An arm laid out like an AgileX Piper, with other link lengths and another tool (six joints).
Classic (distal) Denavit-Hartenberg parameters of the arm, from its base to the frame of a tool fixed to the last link. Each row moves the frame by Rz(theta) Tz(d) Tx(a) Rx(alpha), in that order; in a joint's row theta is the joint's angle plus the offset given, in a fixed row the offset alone. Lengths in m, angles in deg.
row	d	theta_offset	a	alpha
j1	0.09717	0	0	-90
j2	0	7.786	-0.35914	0
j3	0	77.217	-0.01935	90
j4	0.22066	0	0	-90
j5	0	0	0	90
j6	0.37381	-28.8	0.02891	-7
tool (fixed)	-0.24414	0	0	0
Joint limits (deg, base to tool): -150..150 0..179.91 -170..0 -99.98..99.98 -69.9..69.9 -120..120
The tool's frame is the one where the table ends.
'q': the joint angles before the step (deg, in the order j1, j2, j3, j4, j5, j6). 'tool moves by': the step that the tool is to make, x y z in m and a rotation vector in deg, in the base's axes. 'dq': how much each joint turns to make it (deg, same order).
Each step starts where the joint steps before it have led.
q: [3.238 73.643 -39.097 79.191 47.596 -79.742]
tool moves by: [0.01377 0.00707 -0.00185 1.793 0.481 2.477]
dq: [-0.001 3.312 -1.586 1.921 2.783 -2.450]
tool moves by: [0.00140 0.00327 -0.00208 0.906 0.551 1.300]
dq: [0.000 0.888 0.000 0.615 1.522 -0.801]
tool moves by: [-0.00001 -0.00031 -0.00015 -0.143 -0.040 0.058]
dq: [-0.061 0.001 -0.001 -0.159 0.019 -0.045]
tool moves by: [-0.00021 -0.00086 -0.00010 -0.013 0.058 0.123]
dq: [-0.339 0.000 0.002 -0.254 0.390 -0.001]
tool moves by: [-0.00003 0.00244 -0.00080 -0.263 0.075 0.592]
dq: [0.671 0.200 -0.077 -0.175 -0.208 -0.002]
